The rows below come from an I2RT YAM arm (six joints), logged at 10 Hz.
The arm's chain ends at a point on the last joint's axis. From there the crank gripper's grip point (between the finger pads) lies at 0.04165 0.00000 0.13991 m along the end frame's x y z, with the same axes.
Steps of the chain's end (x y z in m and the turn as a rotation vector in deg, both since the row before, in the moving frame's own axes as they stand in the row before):
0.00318, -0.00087, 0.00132, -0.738, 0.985, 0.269
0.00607, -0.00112, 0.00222, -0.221, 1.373, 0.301
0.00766, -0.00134, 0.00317, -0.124, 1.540, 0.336
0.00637, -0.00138, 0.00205, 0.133, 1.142, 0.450
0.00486, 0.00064, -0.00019, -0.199, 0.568, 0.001
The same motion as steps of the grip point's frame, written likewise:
0.00557, 0.00113, 0.00057, -0.738, 0.985, 0.269
0.00941, -0.00035, 0.00118, -0.221, 1.373, 0.301
0.01140, -0.00078, 0.00200, -0.124, 1.540, 0.336
0.00915, -0.00137, 0.00119, 0.133, 1.142, 0.450
0.00624, 0.00113, -0.00061, -0.199, 0.568, 0.001

